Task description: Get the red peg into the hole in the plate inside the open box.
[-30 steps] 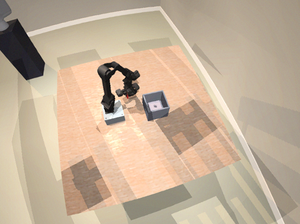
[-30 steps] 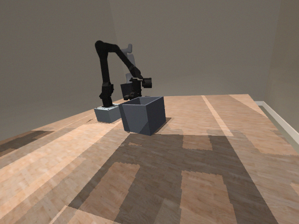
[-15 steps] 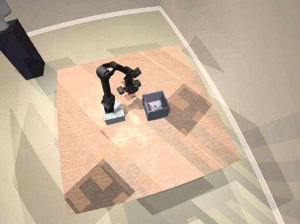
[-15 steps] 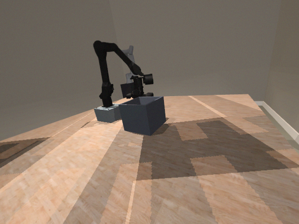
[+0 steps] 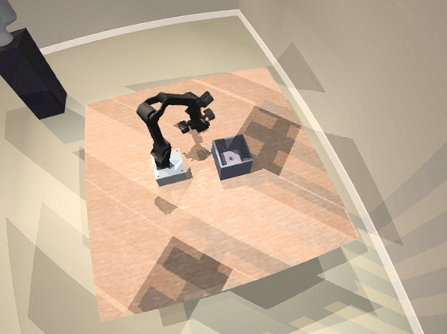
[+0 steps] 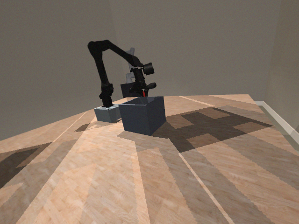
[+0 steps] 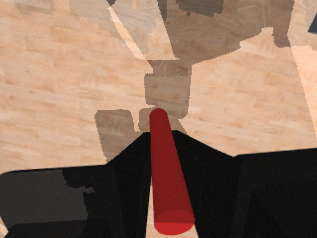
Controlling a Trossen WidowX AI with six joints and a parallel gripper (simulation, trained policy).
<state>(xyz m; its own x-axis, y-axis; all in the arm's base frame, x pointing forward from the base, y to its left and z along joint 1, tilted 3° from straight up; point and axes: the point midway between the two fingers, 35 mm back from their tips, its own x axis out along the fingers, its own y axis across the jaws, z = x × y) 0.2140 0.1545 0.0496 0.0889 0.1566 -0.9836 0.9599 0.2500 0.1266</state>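
My gripper tip is now 21 cm to the left of the holed plate, 13 cm short of it and 4 cm above it. The rest, counted from my gripper tip: red peg (2 cm above).
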